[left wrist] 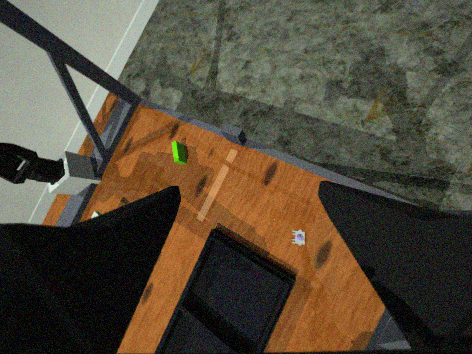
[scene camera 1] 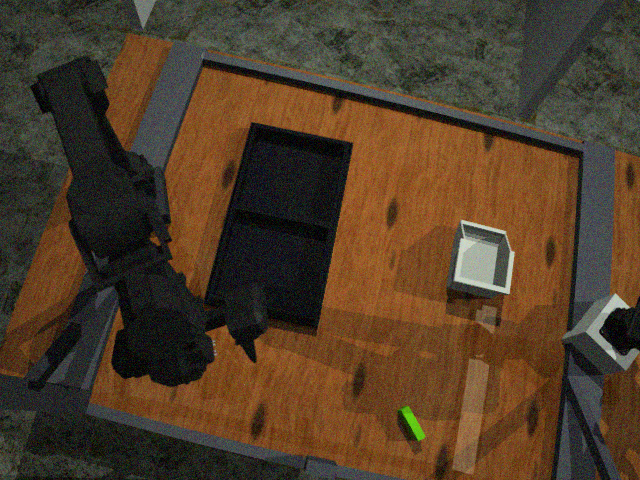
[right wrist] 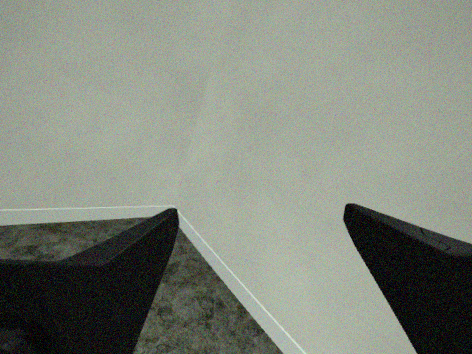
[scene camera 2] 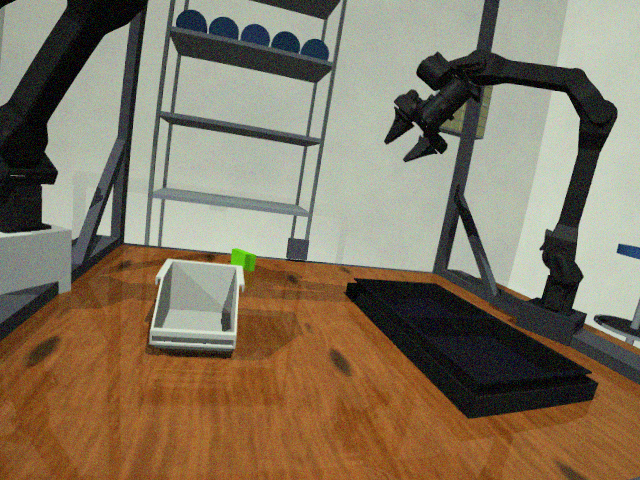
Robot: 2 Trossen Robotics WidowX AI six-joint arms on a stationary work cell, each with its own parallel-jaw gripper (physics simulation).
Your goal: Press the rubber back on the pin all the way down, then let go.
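Places are measured from the left arm's base along level axes (x left, y back, z up), in millimetres.
Pixels of known places: left gripper, fingertip midpoint: (left wrist: 248,190) (scene camera 1: 221,370) (scene camera 2: 395,152); right gripper, fingertip midpoint: (right wrist: 260,214); left arm's base at its link origin: (scene camera 2: 554,308); right arm's base at its link origin: (left wrist: 57,171) (scene camera 1: 620,331) (scene camera 2: 16,226).
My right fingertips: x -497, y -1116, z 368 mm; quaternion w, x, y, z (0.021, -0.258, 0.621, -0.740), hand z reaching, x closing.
Ahead of a thing's pixels: the offset from my right fingertips to its top centre. "pt": to the spot under its first point.
A small white piece @(dx +196, dy +1034, dz -405 mm) (left wrist: 299,237) with prongs on one side and a purple dot lies on the table in the left wrist view, apart from the black tray; it looks like the pin, but its rubber back cannot be made out. In scene camera 1, a bit of the white piece @(dx +196, dy +1032, dz -406 mm) (scene camera 1: 214,347) shows beside the left arm, which hides the rest. My left gripper (scene camera 2: 395,151) (left wrist: 248,190) is open and empty, high above the table; the piece shows between and beyond its fingers. My right gripper (right wrist: 260,214) is open and empty, facing a bare wall.
A black two-part tray @(dx +409, dy +856, dz -378 mm) (scene camera 1: 341,201) (scene camera 2: 429,361) (left wrist: 200,265) lies near the left arm. A white open bin @(pt dx +246, dy +561, dz -379 mm) (scene camera 1: 454,268) (scene camera 2: 193,338) stands on the wooden table, with a green block @(dx -6, dy +709, dz -380 mm) (scene camera 1: 412,423) (scene camera 2: 242,259) (left wrist: 178,152) farther off. Dark frame beams border the table.
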